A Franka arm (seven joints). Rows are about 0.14 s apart.
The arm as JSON. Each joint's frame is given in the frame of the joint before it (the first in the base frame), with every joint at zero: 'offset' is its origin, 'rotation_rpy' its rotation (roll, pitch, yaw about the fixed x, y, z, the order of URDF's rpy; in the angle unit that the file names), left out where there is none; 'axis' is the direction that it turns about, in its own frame. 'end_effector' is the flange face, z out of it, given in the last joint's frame.
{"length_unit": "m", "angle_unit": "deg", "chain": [
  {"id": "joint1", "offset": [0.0, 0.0, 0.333], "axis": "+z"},
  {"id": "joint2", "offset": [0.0, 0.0, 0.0], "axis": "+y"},
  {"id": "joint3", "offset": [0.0, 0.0, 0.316], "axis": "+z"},
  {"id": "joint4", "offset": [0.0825, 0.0, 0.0], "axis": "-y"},
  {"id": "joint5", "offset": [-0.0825, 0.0, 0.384], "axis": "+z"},
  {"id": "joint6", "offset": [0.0, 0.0, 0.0], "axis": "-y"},
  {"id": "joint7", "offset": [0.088, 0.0, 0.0], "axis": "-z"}
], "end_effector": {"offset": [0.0, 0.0, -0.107], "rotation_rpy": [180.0, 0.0, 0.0]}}
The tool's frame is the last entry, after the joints.
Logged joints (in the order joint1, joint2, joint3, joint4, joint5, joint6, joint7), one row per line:
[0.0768 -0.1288 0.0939 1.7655 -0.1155 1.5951 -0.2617]
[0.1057 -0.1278 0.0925 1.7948 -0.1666 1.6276 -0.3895]
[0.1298 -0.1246 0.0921 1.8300 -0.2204 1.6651 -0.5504]
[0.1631 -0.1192 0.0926 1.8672 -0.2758 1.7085 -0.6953]
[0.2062 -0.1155 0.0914 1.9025 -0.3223 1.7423 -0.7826]
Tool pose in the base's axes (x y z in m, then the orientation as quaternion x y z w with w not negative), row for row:
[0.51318 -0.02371 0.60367 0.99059 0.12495 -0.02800 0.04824]
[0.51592 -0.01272 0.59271 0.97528 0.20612 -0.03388 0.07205]
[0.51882 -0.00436 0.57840 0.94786 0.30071 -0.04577 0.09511]
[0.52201 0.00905 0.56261 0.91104 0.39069 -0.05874 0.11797]
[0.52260 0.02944 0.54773 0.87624 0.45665 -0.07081 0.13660]
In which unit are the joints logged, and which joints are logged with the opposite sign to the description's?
The joints are logged in radians. Opposite sign: joint3, joint4.
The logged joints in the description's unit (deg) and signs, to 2 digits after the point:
[4.40 -7.38 -5.38 -101.16 -6.62 91.39 -14.99]
[6.06 -7.32 -5.30 -102.83 -9.55 93.25 -22.32]
[7.44 -7.14 -5.28 -104.85 -12.63 95.40 -31.54]
[9.34 -6.83 -5.31 -106.98 -15.80 97.89 -39.84]
[11.81 -6.62 -5.24 -109.01 -18.47 99.83 -44.84]

